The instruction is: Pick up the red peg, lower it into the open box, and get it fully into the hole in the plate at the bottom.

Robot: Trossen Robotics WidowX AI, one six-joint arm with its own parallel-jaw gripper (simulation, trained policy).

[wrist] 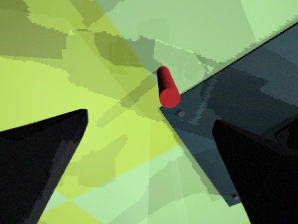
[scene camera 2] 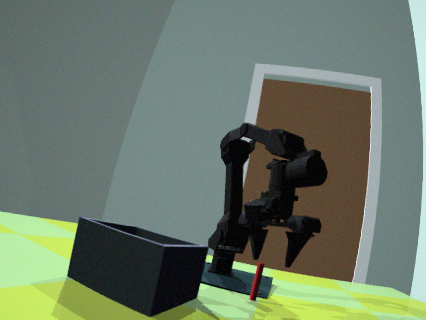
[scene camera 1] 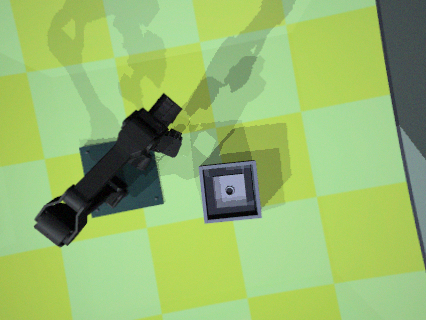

Scene:
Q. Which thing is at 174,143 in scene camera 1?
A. My gripper.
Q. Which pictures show the dark box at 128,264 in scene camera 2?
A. Scene camera 2 and scene camera 1 only.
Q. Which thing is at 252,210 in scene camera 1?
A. A dark box.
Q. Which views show the pale plate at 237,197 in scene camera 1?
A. Scene camera 1 only.

